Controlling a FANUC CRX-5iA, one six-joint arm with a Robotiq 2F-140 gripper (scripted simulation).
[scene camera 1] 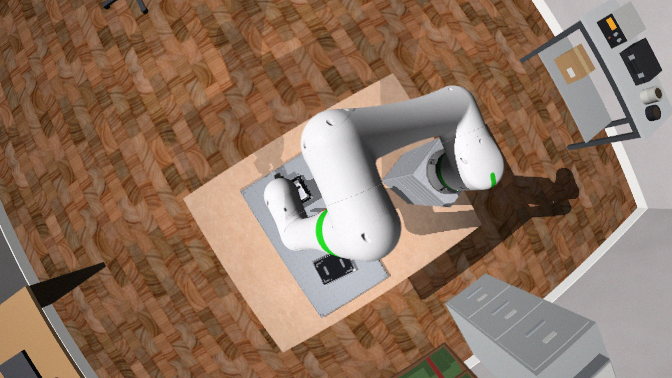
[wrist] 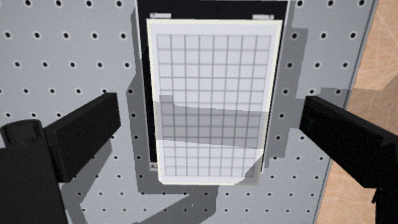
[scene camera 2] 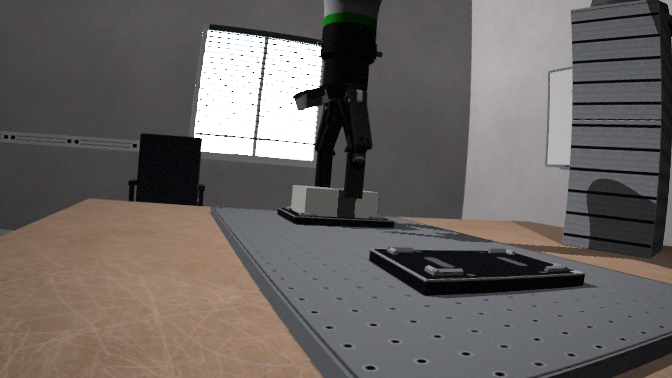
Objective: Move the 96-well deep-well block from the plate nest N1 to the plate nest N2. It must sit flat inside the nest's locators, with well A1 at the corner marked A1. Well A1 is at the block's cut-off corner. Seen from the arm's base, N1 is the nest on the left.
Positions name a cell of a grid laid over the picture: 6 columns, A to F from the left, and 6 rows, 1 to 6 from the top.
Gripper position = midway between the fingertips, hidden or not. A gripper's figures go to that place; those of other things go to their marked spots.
Scene:
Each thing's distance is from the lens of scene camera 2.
gripper (scene camera 2: C4): 72 cm
96-well deep-well block (scene camera 2: C4): 67 cm
black plate nest (scene camera 2: E5): 38 cm
The marked spots on the black plate nest and the 96-well deep-well block are 35 cm apart.

